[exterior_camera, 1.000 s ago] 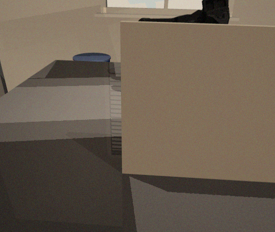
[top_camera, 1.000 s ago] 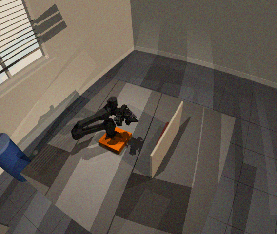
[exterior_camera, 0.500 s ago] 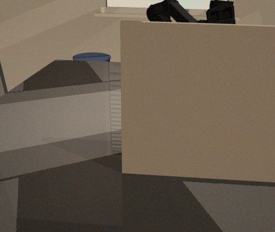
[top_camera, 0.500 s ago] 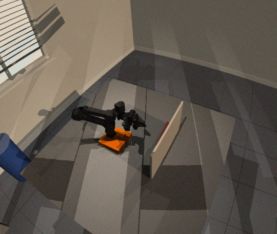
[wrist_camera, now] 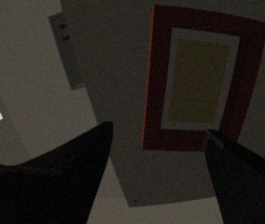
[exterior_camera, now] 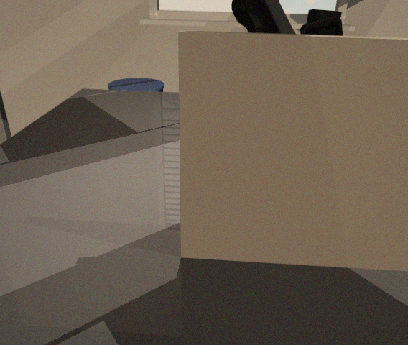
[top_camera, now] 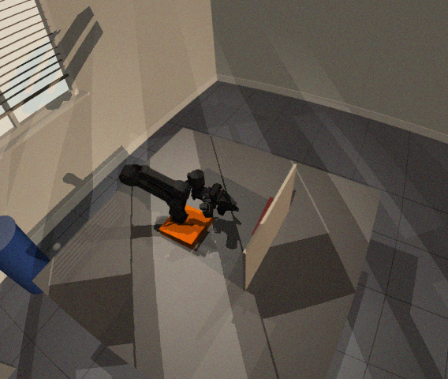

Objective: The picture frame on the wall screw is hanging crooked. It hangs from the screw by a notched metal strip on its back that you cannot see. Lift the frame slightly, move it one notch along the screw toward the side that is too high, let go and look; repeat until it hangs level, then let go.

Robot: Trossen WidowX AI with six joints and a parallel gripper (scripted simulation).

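Now: gripper tip 13 cm short of the picture frame, 1 cm to the right of it and 5 cm above it. The rest, counted from my gripper tip: beige wall panel (14 cm ahead, 6 cm below).
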